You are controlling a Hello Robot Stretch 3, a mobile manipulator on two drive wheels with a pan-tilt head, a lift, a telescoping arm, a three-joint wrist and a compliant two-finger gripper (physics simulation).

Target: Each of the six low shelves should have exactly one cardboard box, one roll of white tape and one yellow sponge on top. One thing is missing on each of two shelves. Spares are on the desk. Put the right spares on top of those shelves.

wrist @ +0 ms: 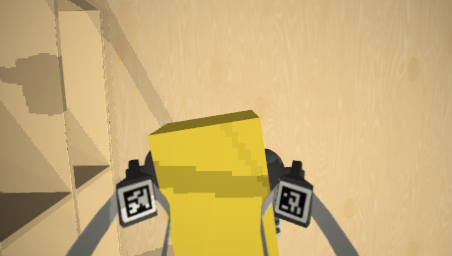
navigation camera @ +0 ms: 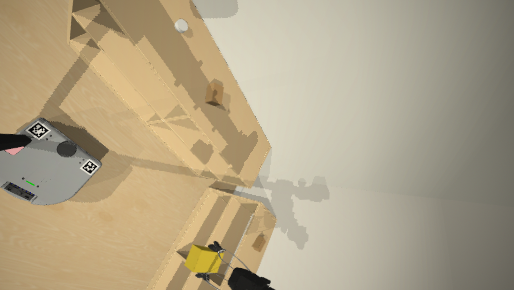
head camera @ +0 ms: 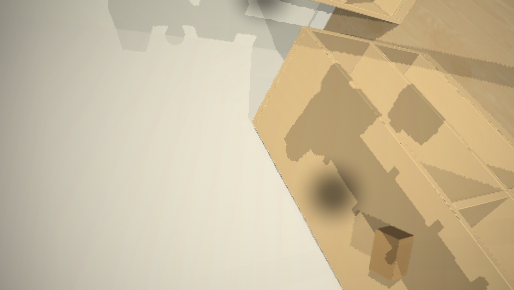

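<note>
My gripper [navigation camera: 209, 261] [wrist: 216, 165] is shut on a yellow sponge [navigation camera: 197, 259] [wrist: 215, 220], with one finger on each side of it. In the navigation camera it hangs over the lower low shelf [navigation camera: 266, 226], at lower centre; its height above it is unclear. A small cardboard box [navigation camera: 259, 243] stands on that shelf, beside the gripper. The longer low shelf [head camera: 280, 120] [navigation camera: 241, 115] bears a cardboard box [head camera: 392, 255] [navigation camera: 215, 93] and a white tape roll [navigation camera: 181, 25]. The desk and its spares do not show.
The robot's grey base [navigation camera: 55, 175] stands on the wooden floor [navigation camera: 115, 235] [wrist: 360, 75], left of the shelves in the navigation camera. A pale wall [head camera: 125, 150] [navigation camera: 390, 125] runs behind the shelves. The two shelf units meet near a narrow gap. Part of a shelf unit [wrist: 82, 60] shows left in the wrist view.
</note>
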